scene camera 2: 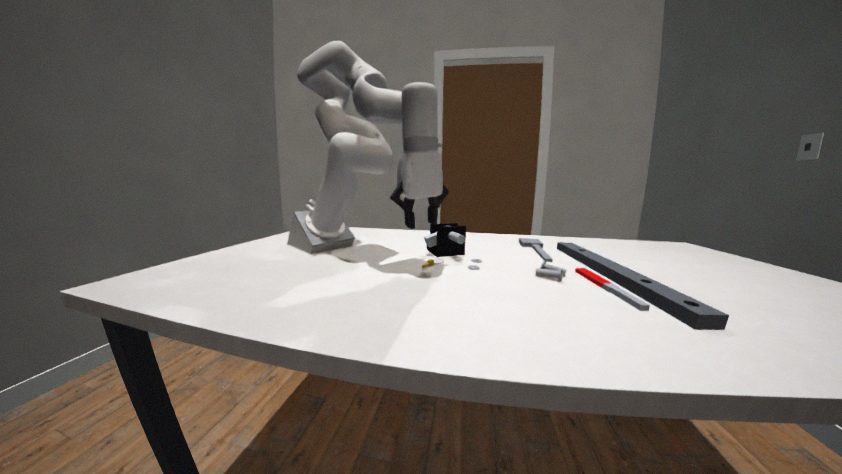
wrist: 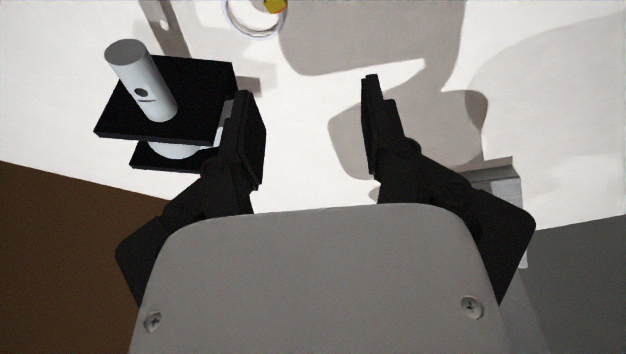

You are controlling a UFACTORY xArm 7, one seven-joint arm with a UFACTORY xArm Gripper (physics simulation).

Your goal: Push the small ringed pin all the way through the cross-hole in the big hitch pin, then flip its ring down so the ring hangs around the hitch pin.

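Places are measured from the arm's base along level axes (x right, y back, z down), in millimetres.
Pixels of known places: gripper, between the fingertips: (scene camera 2: 421, 225) (wrist: 309, 104); arm's base, origin of its link: (scene camera 2: 325, 224).
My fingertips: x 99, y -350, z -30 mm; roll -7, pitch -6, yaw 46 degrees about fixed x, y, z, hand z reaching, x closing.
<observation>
For each thing: its top centre in the pictures, then the offset to it from my fingertips. "spot": a spot on its surface instead.
- black bracket, a spot on its surface: (wrist: 195, 100) (scene camera 2: 444, 240) spot: dz +58, dx -115, dy -40 mm
- small ringed pin, centre of its top: (wrist: 271, 6) (scene camera 2: 431, 260) dz +93, dx -26, dy -22 mm
- grey hammer-like tool, centre of its top: (scene camera 2: 536, 245) dz +89, dx -267, dy -327 mm
- short grey cylinder, centre of its top: (scene camera 2: 549, 266) dz +79, dx -4, dy -300 mm
- red-handled tool, centre of its top: (scene camera 2: 607, 283) dz +96, dx +28, dy -413 mm
- long dark bar with holes, centre of its top: (scene camera 2: 611, 264) dz +82, dx -72, dy -466 mm
The big hitch pin (scene camera 2: 456, 237) (wrist: 150, 90) is a pale grey cylinder sticking out of a black bracket (scene camera 2: 448, 247) (wrist: 195, 100). Its dark cross-hole shows in the wrist view. The small ringed pin (scene camera 2: 430, 263) (wrist: 275, 5) has a yellow body and lies on the table in front of the bracket; its silver ring (wrist: 256, 36) shows at the top edge of the wrist view, where the rest of it is cut off. My gripper (scene camera 2: 421, 224) (wrist: 309, 104) is open and empty, above the table. In the wrist view its left finger partly covers the bracket's right side.
Two flat washers (scene camera 2: 473, 267) lie right of the ringed pin. Farther right are a grey hammer-like tool (scene camera 2: 540, 252), a short grey cylinder (scene camera 2: 549, 273), a red-handled tool (scene camera 2: 612, 289) and a long dark bar with holes (scene camera 2: 624, 276). The robot base (scene camera 2: 318, 239) stands at the back left.
</observation>
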